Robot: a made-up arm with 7 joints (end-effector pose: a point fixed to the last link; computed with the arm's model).
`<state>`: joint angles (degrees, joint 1 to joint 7).
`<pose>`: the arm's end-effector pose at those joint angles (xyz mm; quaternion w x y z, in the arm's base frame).
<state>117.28 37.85 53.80 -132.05 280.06 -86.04 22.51</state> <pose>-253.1 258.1 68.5 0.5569 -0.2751 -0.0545 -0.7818</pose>
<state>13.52 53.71 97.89 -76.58 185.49 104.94 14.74</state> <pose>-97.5 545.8 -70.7 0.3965 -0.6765 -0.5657 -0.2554</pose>
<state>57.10 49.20 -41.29 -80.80 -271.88 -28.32 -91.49</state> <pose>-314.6 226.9 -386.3 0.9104 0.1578 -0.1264 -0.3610</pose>
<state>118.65 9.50 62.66 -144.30 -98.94 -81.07 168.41</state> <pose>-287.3 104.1 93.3 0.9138 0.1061 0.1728 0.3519</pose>
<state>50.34 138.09 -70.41 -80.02 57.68 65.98 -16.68</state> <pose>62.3 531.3 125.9 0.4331 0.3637 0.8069 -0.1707</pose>
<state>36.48 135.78 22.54 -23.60 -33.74 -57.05 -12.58</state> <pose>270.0 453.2 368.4 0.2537 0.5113 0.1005 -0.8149</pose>
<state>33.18 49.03 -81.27 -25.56 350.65 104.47 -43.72</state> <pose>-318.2 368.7 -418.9 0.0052 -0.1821 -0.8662 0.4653</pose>
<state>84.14 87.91 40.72 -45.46 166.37 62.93 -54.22</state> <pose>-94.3 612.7 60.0 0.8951 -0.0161 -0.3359 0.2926</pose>
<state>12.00 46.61 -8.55 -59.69 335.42 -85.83 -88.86</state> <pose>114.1 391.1 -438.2 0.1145 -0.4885 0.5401 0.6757</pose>
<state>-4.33 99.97 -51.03 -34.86 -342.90 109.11 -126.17</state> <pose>113.0 625.2 -3.1 0.4337 -0.2375 0.8398 -0.2240</pose>
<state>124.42 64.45 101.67 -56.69 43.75 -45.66 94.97</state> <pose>-181.6 453.9 355.1 0.5441 0.2061 -0.8065 0.1048</pose>
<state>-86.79 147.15 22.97 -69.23 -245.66 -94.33 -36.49</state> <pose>-378.6 250.3 356.9 0.8587 -0.0872 0.4745 -0.1730</pose>
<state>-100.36 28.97 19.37 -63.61 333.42 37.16 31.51</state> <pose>473.2 44.9 349.8 0.3818 0.0140 -0.9063 0.1806</pose>
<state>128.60 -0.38 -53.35 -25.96 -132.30 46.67 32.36</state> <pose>-480.7 -391.5 167.6 0.6264 -0.3828 0.2183 -0.6429</pose>
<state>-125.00 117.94 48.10 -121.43 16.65 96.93 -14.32</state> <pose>-286.4 272.9 105.7 0.0773 -0.3470 0.8049 -0.4752</pose>
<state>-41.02 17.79 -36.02 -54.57 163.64 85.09 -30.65</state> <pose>500.9 -32.6 -343.2 0.4558 -0.8801 0.0031 -0.1331</pose>
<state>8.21 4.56 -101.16 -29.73 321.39 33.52 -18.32</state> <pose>-106.9 -85.4 -624.9 0.2525 0.0961 -0.0339 -0.9622</pose>
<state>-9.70 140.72 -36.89 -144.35 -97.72 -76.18 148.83</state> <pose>153.9 241.4 141.4 0.7426 0.2064 0.3114 -0.5559</pose>
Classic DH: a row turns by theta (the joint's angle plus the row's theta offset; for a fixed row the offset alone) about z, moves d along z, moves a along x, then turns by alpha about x. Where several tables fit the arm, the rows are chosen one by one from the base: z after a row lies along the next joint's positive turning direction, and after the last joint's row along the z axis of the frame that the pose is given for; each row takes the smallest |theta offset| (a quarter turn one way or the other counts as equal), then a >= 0, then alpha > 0; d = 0 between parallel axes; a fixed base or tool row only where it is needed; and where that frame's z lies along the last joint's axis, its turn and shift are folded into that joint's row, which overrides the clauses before.
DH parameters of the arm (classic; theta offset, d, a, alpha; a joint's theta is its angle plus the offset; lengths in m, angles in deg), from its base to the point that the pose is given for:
base (fixed): 0 0 0 -70
joint 1: 90 0 0 90
joint 2: 70 0 0 -90
joint 3: -90 -0.416 0.0467 -90
joint 4: 0 0 -0.0273 90
joint 5: 0 -0.2255 0 -90
joint 6: 0 0 0 90
joint 7: 0 0 0 0

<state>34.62 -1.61 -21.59 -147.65 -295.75 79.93 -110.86</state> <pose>33.6 -54.3 -299.7 0.3487 -0.1467 -0.6340 -0.6745</pose>
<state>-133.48 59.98 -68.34 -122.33 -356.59 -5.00 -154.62</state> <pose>222.2 -92.1 327.1 0.7084 -0.6594 -0.0816 -0.2383</pose>
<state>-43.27 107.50 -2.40 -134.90 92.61 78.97 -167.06</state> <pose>178.9 211.4 224.8 0.3509 -0.3520 -0.1634 0.8522</pose>
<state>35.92 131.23 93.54 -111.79 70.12 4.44 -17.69</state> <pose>208.0 115.1 377.2 0.1297 0.2205 -0.7869 -0.5616</pose>
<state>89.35 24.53 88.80 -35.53 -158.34 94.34 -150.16</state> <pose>-601.1 194.8 60.2 0.4376 0.7474 -0.4744 -0.1577</pose>
